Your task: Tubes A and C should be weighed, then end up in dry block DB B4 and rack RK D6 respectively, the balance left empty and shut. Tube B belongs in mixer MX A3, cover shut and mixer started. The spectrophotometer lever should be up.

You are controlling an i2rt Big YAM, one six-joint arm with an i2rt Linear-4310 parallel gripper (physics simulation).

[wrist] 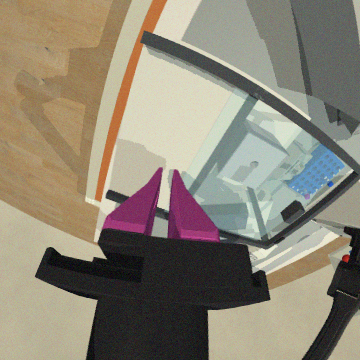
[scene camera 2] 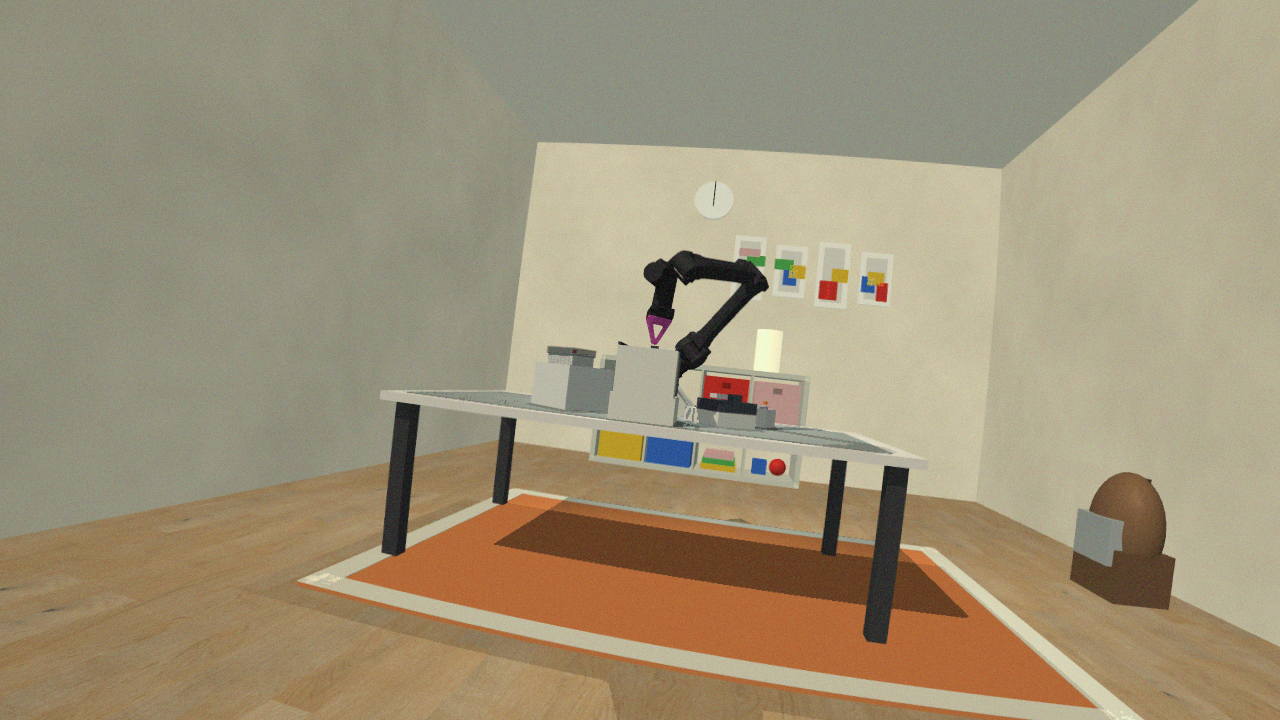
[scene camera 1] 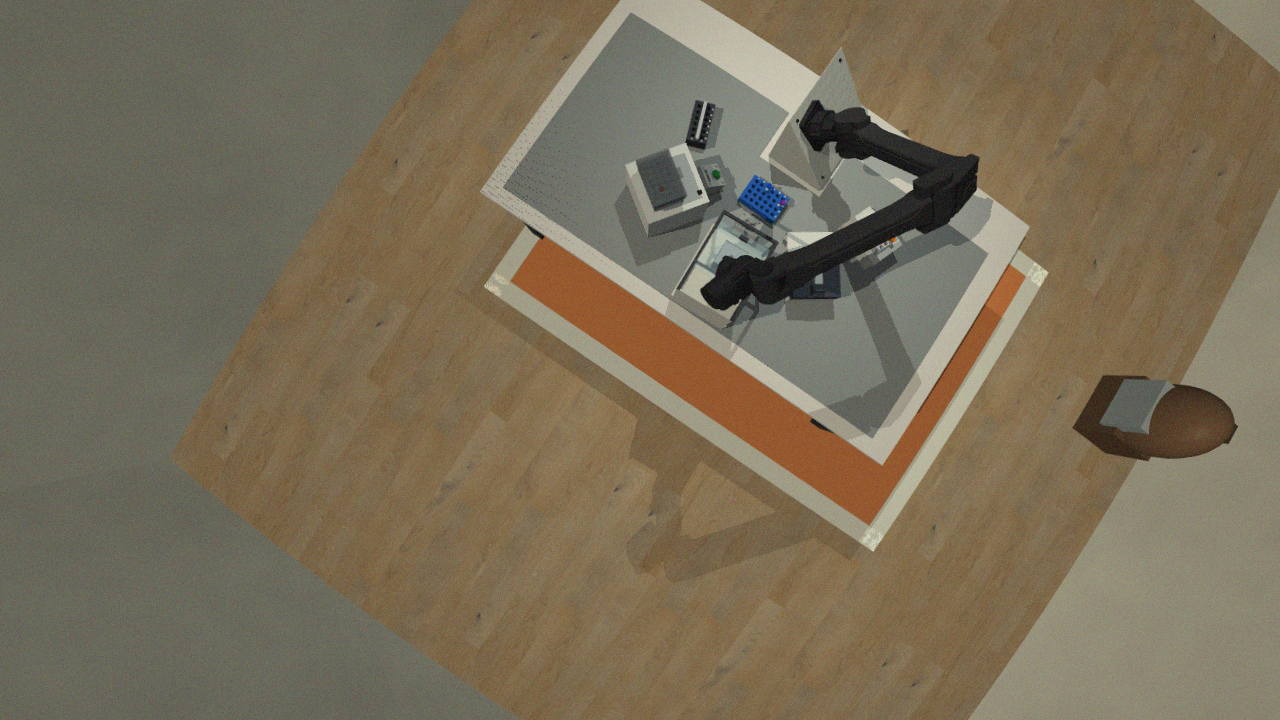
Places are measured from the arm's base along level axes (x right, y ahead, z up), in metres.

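Where they show: gripper, fingertip midpoint: (wrist: 167, 172) (scene camera 2: 654, 344); arm's base, link origin: (scene camera 1: 814, 126).
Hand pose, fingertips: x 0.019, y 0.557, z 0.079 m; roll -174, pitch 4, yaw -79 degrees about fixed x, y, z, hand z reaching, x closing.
Things, the pixels of their top centre, and the offset from my fingertips.
- balance, top centre: (wrist: 273, 207) (scene camera 1: 737, 249) (scene camera 2: 653, 345) dy -0.111, dx +0.007, dz +0.004 m
- black knob, top centre: (wrist: 294, 216) dy -0.145, dx +0.007, dz +0.004 m
- purple cap, top centre: (scene camera 1: 783, 201) dy -0.358, dx -0.052, dz -0.164 m
- white instrument, top centre: (scene camera 1: 683, 169) (scene camera 2: 587, 350) dy -0.240, dx +0.232, dz -0.029 m
- green button, top centre: (scene camera 1: 716, 172) dy -0.326, dx +0.160, dz -0.144 m
- black block with holes, top centre: (scene camera 1: 701, 119) dy -0.462, dx +0.280, dz -0.171 m
- navy device, top centre: (wrist: 234, 237) (scene camera 1: 818, 261) (scene camera 2: 721, 392) dy -0.237, dx -0.217, dz -0.117 m
- device with an orange button, top centre: (scene camera 1: 875, 233) (scene camera 2: 751, 404) (wrist: 254, 255) dy -0.409, dx -0.333, dz -0.149 m
My gripper (scene camera 2: 654, 343) (wrist: 167, 172) is shut and empty, its magenta fingertips over the balance's cream front part; the arm hides it in scene camera 1. The balance (scene camera 1: 693, 279) (scene camera 2: 646, 385) (wrist: 200, 60) has a dark frame and glass. A glass edge crosses its top, with a black knob (wrist: 292, 212) on the side near the rack. No tube shows on the pan (wrist: 254, 162). The blue rack (scene camera 1: 763, 198) (wrist: 317, 167) holds tubes with a purple cap (scene camera 1: 784, 202) (wrist: 307, 196) and a blue cap (wrist: 330, 184). Tube letters are unreadable. A white instrument (scene camera 1: 662, 219) (scene camera 2: 554, 385) has a grey top and a green button (scene camera 1: 716, 174).
A black block with holes (scene camera 1: 700, 123) lies behind the white instrument. A navy device (scene camera 1: 827, 284) and a device with an orange button (scene camera 1: 881, 246) stand partly under the arm. The arm's white mounting plate (scene camera 1: 792, 161) rises behind the rack. The table's front edge runs close by the balance.
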